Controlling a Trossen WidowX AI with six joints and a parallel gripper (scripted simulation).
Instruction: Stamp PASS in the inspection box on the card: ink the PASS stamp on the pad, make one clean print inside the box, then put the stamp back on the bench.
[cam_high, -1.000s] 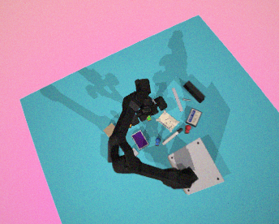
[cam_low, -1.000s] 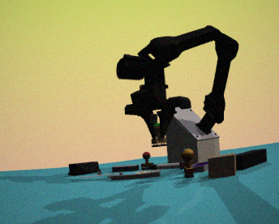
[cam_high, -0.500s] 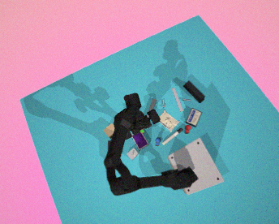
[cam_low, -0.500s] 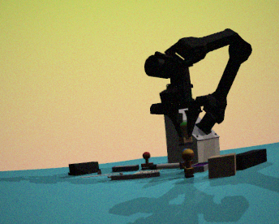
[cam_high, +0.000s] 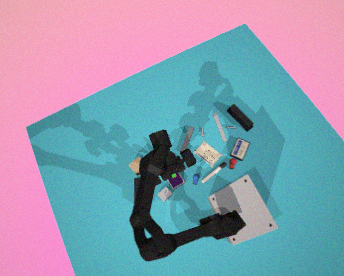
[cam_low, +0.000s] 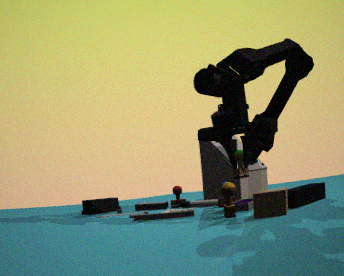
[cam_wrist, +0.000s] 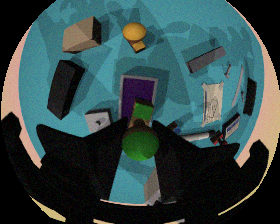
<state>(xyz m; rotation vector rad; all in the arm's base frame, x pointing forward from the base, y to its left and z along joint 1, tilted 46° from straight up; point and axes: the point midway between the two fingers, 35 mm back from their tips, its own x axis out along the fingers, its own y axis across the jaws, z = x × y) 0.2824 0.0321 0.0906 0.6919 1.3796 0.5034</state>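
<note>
My gripper tip is 90 mm above the purple ink pad. The rest, counted from my gripper tip: blue stamp 60 mm behind, 70 mm to the right, 70 mm below; orange-knobbed stamp 100 mm ahead, 10 mm to the left, 70 mm below; green-knobbed stamp right at my gripper tip.
</note>
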